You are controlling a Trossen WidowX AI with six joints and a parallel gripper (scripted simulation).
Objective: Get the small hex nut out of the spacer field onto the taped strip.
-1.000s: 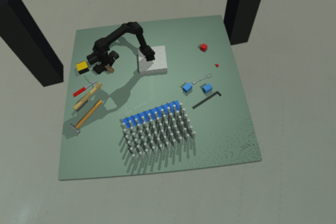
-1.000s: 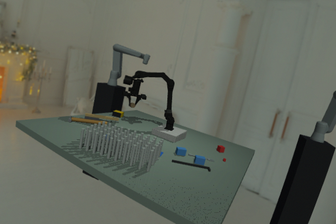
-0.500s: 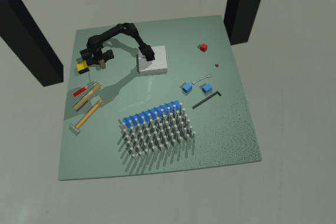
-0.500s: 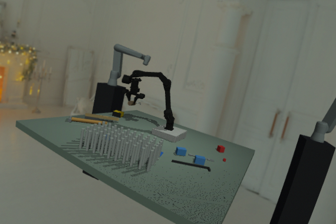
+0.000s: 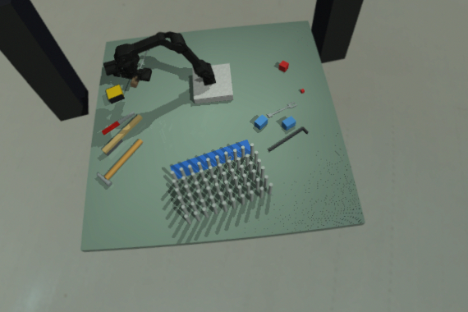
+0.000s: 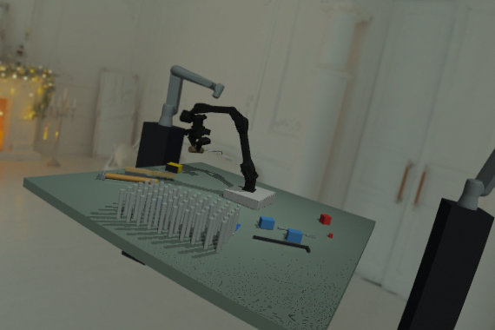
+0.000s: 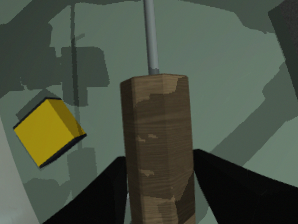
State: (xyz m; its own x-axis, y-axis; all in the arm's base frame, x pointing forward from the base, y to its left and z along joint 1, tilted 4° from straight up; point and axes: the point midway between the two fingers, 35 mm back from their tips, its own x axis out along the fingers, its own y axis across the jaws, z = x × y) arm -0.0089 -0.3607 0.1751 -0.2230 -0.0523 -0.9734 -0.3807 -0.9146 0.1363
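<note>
The yellow block is 70 mm behind my gripper tip, 160 mm to the right of it and 160 mm below it. Also, from my gripper tip: red-handled screwdriver: 120 mm ahead, 150 mm to the right, 170 mm below; then blue taped strip: 450 mm ahead, 280 mm to the left, 180 mm below; then hex nut: 470 mm ahead, 370 mm to the left, 180 mm below.
</note>
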